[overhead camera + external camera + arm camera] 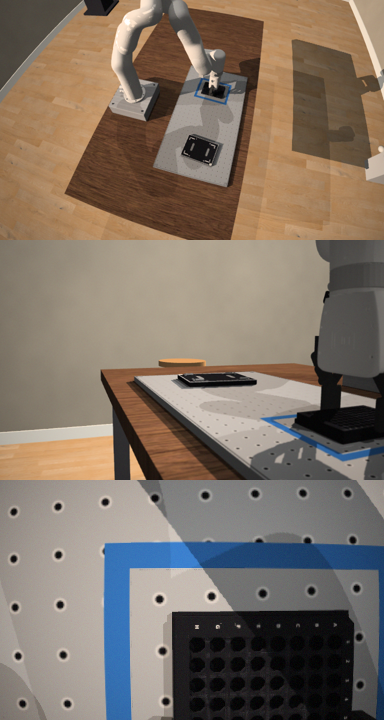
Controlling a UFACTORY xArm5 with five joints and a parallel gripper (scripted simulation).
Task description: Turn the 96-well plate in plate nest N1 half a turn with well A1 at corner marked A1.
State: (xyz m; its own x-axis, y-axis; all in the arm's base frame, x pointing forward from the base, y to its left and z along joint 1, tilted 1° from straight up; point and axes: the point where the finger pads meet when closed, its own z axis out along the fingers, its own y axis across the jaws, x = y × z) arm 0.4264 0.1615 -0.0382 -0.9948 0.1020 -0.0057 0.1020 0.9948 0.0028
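Right now the black plate nest is 390 mm to the right of my hand and 10 mm below it. Round my hand: black 96-well plate: 10 mm below.
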